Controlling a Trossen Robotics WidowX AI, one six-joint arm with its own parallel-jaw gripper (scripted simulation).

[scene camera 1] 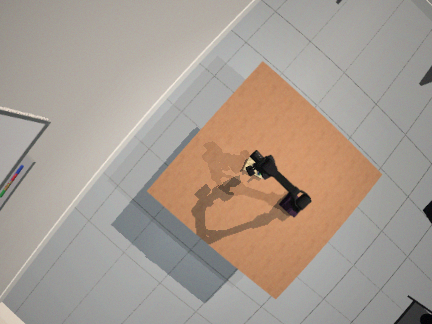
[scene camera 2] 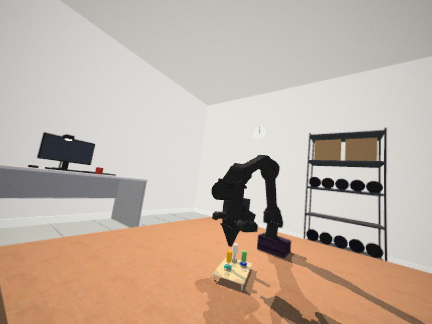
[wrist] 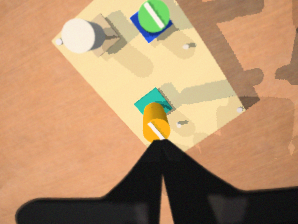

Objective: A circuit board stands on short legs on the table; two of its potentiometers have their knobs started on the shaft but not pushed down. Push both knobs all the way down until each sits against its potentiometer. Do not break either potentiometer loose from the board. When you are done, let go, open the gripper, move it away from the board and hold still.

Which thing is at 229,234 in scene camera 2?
My gripper.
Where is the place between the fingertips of my gripper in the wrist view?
160,146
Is my gripper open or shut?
Shut.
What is my gripper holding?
Nothing.
